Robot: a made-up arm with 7 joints.
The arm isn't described. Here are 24 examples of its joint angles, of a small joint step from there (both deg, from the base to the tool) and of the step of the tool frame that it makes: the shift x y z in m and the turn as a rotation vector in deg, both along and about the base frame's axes.
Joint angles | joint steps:
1: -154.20 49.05 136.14 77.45 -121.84 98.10 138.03 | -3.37 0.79 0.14 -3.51 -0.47 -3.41 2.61
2: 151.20 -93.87 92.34 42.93 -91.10 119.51 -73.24 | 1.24 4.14 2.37 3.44 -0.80 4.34 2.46
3: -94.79 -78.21 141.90 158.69 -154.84 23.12 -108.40 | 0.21 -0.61 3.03 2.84 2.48 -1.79 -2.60
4: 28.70 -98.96 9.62 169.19 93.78 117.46 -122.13 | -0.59 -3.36 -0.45 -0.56 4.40 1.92 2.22
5: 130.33 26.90 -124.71 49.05 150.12 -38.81 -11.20 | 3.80 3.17 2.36 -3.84 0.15 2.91 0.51
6: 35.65 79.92 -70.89 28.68 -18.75 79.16 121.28 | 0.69 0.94 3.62 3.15 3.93 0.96 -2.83
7: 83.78 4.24 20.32 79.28 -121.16 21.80 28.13 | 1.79 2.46 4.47 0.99 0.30 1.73 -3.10
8: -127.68 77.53 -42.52 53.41 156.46 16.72 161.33 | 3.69 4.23 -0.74 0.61 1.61 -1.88 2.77
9: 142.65 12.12 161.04 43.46 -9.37 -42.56 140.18 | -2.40 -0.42 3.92 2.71 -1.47 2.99 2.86
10: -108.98 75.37 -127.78 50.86 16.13 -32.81 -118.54 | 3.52 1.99 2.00 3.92 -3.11 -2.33 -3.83
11: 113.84 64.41 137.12 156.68 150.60 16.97 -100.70 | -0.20 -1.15 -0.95 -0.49 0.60 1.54 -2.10
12: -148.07 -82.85 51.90 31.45 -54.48 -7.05 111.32 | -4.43 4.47 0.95 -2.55 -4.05 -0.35 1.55
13: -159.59 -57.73 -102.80 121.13 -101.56 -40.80 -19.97 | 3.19 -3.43 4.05 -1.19 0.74 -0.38 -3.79
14: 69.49 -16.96 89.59 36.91 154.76 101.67 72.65 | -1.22 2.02 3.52 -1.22 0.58 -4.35 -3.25
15: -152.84 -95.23 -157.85 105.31 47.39 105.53 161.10 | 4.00 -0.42 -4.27 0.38 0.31 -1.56 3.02
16: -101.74 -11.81 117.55 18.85 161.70 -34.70 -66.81 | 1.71 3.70 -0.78 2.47 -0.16 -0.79 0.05
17: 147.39 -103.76 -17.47 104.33 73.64 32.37 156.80 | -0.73 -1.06 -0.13 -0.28 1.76 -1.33 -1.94
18: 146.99 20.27 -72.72 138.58 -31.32 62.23 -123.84 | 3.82 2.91 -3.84 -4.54 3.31 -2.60 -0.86
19: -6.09 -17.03 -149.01 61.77 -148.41 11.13 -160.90 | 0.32 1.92 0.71 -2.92 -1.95 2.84 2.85
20: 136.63 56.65 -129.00 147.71 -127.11 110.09 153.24 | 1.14 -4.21 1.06 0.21 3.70 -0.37 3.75
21: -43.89 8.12 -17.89 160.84 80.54 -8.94 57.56 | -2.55 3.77 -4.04 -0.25 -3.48 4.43 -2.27
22: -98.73 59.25 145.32 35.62 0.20 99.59 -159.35 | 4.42 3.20 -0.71 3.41 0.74 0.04 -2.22
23: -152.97 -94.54 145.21 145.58 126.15 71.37 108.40 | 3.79 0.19 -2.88 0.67 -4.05 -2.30 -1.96
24: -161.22 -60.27 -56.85 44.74 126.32 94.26 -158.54 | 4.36 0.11 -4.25 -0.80 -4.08 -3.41 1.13
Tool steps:
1: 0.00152 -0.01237 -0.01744 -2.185 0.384 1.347
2: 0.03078 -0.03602 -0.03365 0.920 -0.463 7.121
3: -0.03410 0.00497 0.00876 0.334 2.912 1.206
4: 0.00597 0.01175 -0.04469 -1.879 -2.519 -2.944
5: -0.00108 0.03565 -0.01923 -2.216 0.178 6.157
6: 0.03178 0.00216 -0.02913 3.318 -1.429 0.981
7: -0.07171 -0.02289 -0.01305 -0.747 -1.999 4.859
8: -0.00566 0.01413 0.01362 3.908 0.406 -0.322
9: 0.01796 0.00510 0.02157 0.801 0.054 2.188
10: -0.05821 -0.08027 -0.00532 9.167 -6.450 4.909
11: 0.00173 -0.00891 0.01304 1.280 -0.910 -2.349
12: -0.08407 -0.00627 -0.05587 5.830 -2.754 -6.405
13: -0.03886 0.01423 0.00084 2.936 2.252 4.444
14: 0.00062 -0.02184 -0.02801 -0.127 -3.743 -2.427
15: -0.00583 -0.02401 -0.02627 -7.047 -2.520 4.575
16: 0.02720 0.03718 0.00935 3.809 -2.548 1.247
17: 0.00521 -0.00729 -0.01063 0.308 2.393 -0.445
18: -0.01624 0.03772 -0.03693 -3.599 -1.378 2.435
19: 0.01047 -0.00182 -0.00843 0.165 1.633 -0.197
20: 0.02968 -0.03434 0.03715 -0.550 3.071 5.151
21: 0.02192 -0.03661 -0.00797 0.473 9.568 -9.564
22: -0.01682 0.00665 0.05370 7.345 -0.591 4.311
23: -0.00387 0.04005 0.01049 -6.924 -4.740 5.137
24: -0.02735 -0.01025 -0.04435 -0.597 -6.445 3.684
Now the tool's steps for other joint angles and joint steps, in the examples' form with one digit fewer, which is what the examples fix.
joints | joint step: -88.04 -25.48 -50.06 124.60 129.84 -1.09 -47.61 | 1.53 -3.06 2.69 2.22 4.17 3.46 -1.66
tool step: 0.0299 0.0165 0.0303 -6.72 5.25 5.69
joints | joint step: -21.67 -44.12 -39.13 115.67 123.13 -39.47 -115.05 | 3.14 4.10 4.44 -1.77 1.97 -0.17 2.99
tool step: 0.1062 -0.0124 0.0140 -0.08 1.83 9.42
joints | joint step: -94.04 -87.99 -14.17 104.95 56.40 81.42 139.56 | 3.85 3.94 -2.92 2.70 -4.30 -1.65 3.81
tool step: -0.0623 -0.0210 0.0116 3.76 -7.29 0.73
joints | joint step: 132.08 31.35 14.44 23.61 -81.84 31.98 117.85 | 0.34 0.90 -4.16 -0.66 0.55 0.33 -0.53
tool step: 0.0304 0.0147 -0.0077 0.45 -3.19 -3.14
